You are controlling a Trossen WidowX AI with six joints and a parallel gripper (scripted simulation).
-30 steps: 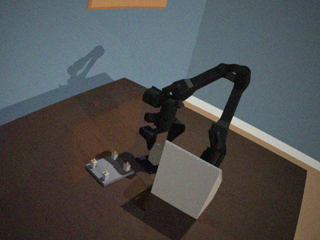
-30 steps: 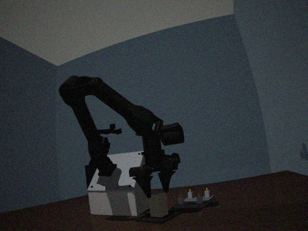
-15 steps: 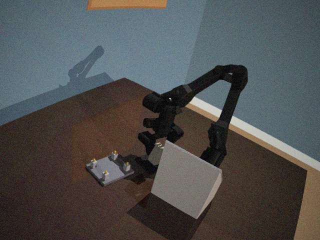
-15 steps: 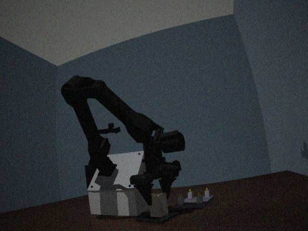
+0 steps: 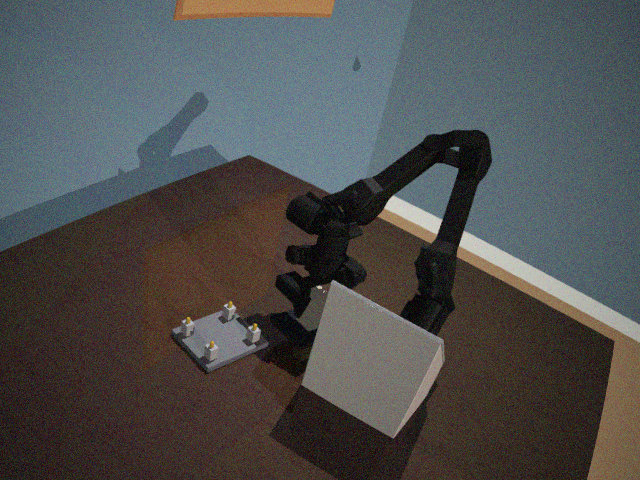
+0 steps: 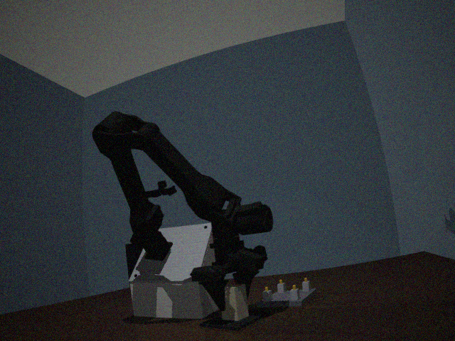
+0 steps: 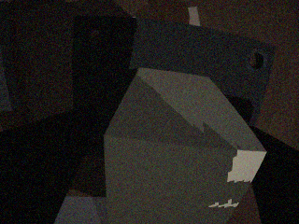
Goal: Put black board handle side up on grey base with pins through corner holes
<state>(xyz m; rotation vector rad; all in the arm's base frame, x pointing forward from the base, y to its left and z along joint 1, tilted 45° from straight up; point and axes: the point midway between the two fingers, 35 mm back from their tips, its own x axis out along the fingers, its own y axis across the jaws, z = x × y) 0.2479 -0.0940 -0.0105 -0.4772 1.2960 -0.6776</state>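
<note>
The grey base is 190 mm to the left of my gripper tip, 70 mm ahead of it and 30 mm below it. The rest, counted from my gripper tip: flat black board: 10 mm below.
</note>
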